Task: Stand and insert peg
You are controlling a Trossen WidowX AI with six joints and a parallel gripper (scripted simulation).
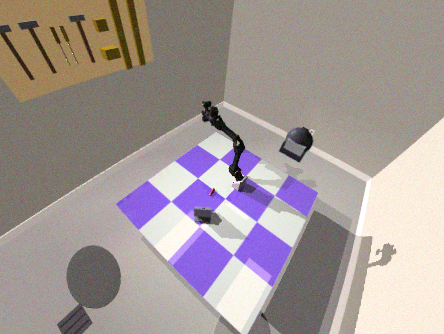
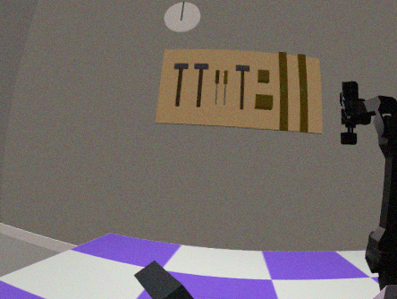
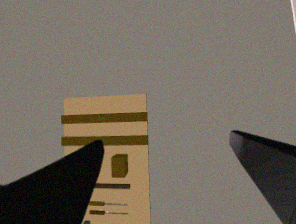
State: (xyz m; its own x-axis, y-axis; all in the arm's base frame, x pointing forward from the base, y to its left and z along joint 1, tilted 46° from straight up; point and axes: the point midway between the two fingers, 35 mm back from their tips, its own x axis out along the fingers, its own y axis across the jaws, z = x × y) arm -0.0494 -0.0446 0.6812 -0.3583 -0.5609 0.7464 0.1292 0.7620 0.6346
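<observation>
Right now the red peg is 520 mm below my gripper tip, 420 mm to the left of it and 350 mm ahead of it. Round my gripper tip: grey sloped panel (540 mm ahead, 490 mm to the left, 480 mm below).
</observation>
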